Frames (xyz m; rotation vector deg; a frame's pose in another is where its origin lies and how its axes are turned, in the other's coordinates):
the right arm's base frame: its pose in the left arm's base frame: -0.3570 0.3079 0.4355 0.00 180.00 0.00
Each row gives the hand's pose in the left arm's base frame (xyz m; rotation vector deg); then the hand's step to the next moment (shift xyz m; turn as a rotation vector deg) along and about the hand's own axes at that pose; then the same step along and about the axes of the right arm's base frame.
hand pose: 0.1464 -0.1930 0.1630 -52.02 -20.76 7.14
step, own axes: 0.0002 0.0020 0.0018 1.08 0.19 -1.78
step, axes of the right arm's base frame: 0.0004 0.0026 0.0005 -1.65 -0.94 0.87
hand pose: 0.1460 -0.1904 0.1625 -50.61 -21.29 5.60
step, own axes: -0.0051 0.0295 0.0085 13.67 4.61 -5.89
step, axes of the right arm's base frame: 0.0058 0.0238 0.0192 -15.15 1.80 3.15
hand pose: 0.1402 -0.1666 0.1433 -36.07 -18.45 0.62
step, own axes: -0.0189 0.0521 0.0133 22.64 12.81 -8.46
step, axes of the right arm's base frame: 0.0174 0.0478 0.0256 -25.16 7.92 7.24
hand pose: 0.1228 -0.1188 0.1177 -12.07 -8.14 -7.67
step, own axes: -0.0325 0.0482 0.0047 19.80 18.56 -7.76
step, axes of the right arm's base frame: 0.0254 0.0515 0.0100 -23.13 13.98 8.14
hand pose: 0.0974 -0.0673 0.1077 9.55 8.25 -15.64
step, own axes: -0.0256 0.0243 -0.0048 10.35 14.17 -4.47
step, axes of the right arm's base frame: 0.0182 0.0305 -0.0030 -13.29 11.62 4.02
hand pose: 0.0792 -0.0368 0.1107 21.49 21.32 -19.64
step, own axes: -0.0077 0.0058 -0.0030 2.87 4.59 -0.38
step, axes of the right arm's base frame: 0.0054 0.0083 -0.0022 -4.19 3.45 0.18
